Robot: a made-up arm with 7 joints. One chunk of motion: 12 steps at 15 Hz.
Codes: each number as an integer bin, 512 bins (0 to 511) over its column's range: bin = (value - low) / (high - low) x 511, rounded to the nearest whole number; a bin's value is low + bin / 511 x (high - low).
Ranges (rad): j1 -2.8..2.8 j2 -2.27..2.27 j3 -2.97..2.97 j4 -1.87..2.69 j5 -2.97..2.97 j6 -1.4..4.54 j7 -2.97..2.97
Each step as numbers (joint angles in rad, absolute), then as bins.
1 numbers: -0.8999 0.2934 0.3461 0.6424 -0.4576 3.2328 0.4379
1 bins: 173 289 285 282 216 399 293
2 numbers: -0.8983 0.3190 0.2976 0.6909 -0.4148 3.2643 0.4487
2 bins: 174 291 281 287 220 401 294
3 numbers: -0.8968 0.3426 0.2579 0.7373 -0.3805 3.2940 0.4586
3 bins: 174 294 278 292 223 404 295
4 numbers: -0.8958 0.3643 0.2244 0.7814 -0.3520 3.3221 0.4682
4 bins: 174 297 275 297 225 406 296
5 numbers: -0.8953 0.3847 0.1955 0.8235 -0.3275 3.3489 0.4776
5 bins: 174 299 272 302 227 409 297
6 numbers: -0.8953 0.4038 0.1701 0.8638 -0.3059 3.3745 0.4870
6 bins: 174 301 270 306 229 411 297
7 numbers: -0.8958 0.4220 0.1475 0.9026 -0.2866 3.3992 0.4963
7 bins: 174 303 268 311 231 413 298
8 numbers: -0.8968 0.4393 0.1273 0.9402 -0.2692 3.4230 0.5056
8 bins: 174 305 266 315 232 415 299
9 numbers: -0.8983 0.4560 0.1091 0.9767 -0.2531 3.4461 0.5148
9 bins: 174 307 265 319 234 417 300
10 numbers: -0.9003 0.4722 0.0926 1.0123 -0.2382 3.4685 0.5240
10 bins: 173 309 263 323 235 419 301
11 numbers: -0.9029 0.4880 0.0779 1.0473 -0.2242 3.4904 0.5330
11 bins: 173 310 262 327 236 421 301
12 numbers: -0.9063 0.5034 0.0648 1.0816 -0.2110 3.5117 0.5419
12 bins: 173 312 261 331 237 423 302
